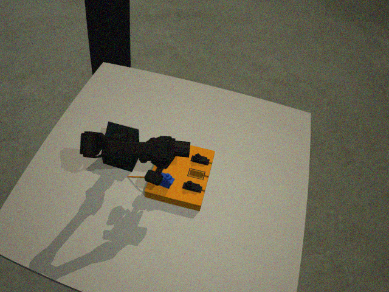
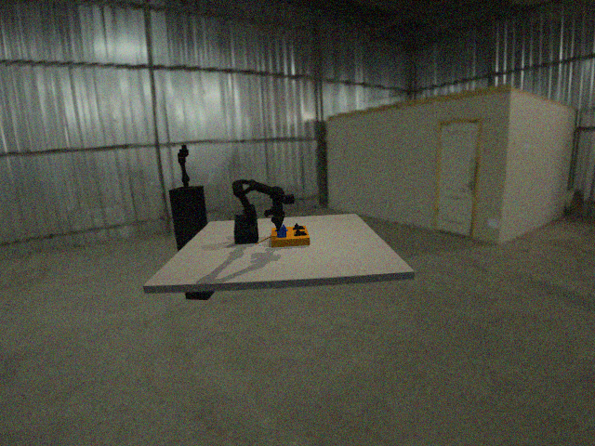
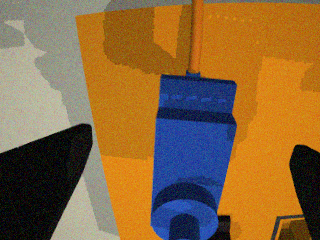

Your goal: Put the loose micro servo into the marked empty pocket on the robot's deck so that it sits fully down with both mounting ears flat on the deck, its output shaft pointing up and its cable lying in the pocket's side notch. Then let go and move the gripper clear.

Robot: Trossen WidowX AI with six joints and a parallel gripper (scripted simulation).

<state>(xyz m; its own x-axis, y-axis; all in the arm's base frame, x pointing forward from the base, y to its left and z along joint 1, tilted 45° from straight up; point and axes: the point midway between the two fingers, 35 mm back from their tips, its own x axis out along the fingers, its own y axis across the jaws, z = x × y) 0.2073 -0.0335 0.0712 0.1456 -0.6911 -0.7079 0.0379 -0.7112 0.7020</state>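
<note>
The orange deck is 10 mm ahead of my gripper tip, 90 mm to the left of it and 70 mm below it.
</note>
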